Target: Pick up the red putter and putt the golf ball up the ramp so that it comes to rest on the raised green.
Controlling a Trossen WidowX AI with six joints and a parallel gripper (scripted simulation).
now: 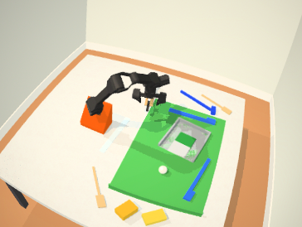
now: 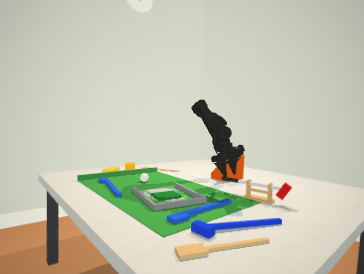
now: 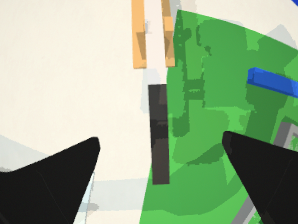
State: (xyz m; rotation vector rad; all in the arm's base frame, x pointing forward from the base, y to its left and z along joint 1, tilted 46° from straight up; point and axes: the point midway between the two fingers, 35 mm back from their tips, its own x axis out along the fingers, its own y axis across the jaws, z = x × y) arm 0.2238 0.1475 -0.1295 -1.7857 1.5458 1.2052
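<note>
My gripper tip is 4 cm past the red putter, 11 cm to the right of it and 2 cm above it. From my gripper tip the other things lie so: wooden rack: 4 cm behind, 12 cm to the left, 4 cm below; green mat: 26 cm ahead, 19 cm to the right, 8 cm below; white golf ball: 25 cm ahead, 35 cm to the right, 6 cm below.
</note>
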